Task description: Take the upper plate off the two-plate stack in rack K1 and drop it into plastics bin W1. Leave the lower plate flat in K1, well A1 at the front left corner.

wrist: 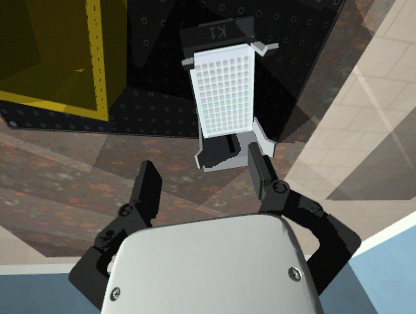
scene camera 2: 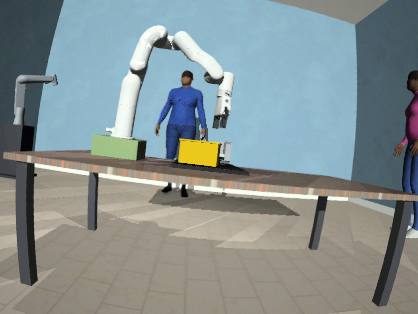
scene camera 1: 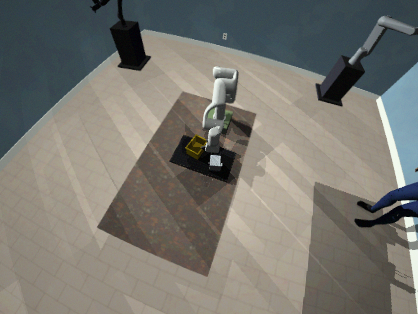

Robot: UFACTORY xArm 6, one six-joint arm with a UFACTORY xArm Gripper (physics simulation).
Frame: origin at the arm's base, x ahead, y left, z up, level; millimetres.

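Seen in the pictures: gripper, between the fingertips: [wrist: 201, 162] [scene camera 2: 218, 128] [scene camera 1: 211, 153]; arm's base, origin of its link: [scene camera 2: 122, 137] [scene camera 1: 219, 117].
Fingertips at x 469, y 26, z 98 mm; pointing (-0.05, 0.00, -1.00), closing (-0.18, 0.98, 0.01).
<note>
Offsets run from my fingertips to a thing's top centre. "*": to the spot under its first point. Level surfaces: height alone.
A white many-welled plate @(dx -1, dy +41, dz -126 mm) [scene camera 1: 215, 159] [wrist: 227, 92] lies in rack K1 @(* dx +69, dy +37, dz -65 mm) [wrist: 225, 163], toward its labelled end; grey rack floor shows at the other end. The lower plate is hidden or cannot be told apart from the upper one, and well A1 cannot be made out. Yellow plastics bin W1 @(dx -98, dy -147, dz -79 mm) [scene camera 1: 192, 153] [scene camera 2: 199, 152] [wrist: 95, 50] stands beside the rack; its label is not readable. My gripper [scene camera 2: 220, 122] [wrist: 201, 162] is open and empty, above the rack in the second scene view. In the wrist view its fingertips stand apart below the rack's unlabelled end.
Rack and bin stand on a black perforated board [scene camera 1: 179, 157] [scene camera 2: 240, 170] [wrist: 155, 110] on the brown table @(dz -191 mm) [scene camera 1: 165, 215] [scene camera 2: 300, 183]. The green arm base [scene camera 2: 117, 147] stands at the table's other end. A person in blue [scene camera 2: 183, 107] stands behind the table.
</note>
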